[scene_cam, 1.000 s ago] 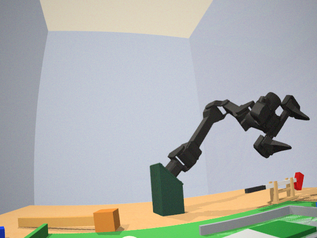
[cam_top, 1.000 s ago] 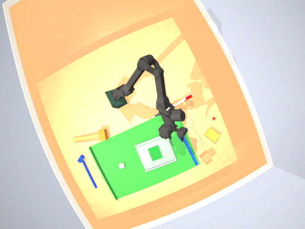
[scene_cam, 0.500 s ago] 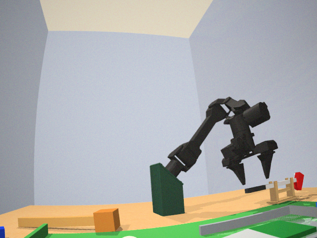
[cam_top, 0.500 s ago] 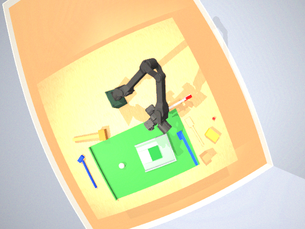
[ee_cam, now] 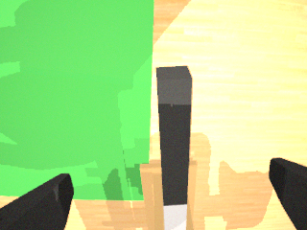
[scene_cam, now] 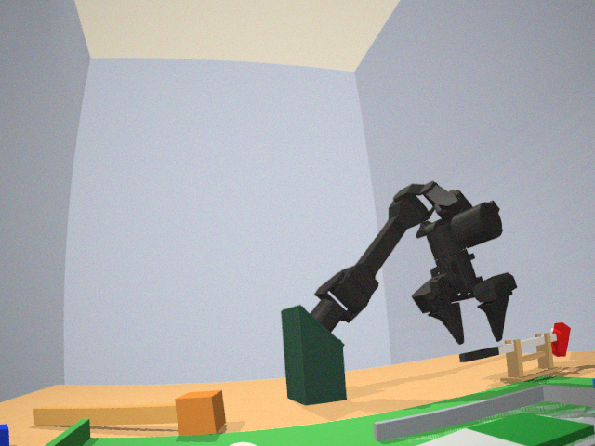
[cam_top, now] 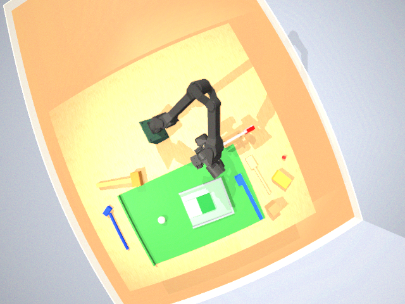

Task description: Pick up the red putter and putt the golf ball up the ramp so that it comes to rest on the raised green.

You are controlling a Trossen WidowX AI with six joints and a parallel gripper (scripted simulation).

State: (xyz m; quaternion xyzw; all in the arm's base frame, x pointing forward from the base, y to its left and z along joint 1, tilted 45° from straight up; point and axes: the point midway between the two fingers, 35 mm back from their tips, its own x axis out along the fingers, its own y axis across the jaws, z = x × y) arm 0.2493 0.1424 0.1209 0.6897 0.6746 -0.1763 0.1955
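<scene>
Right now the wooden rack is 130 mm to the left of my gripper tip and 50 mm below it. Round my gripper tip: small red cube 230 mm ahead, 350 mm to the left, 80 mm below; then yellow block 340 mm ahead, 270 mm to the left, 70 mm below; then white golf ball 200 mm ahead, 440 mm to the right, 60 mm below.
</scene>
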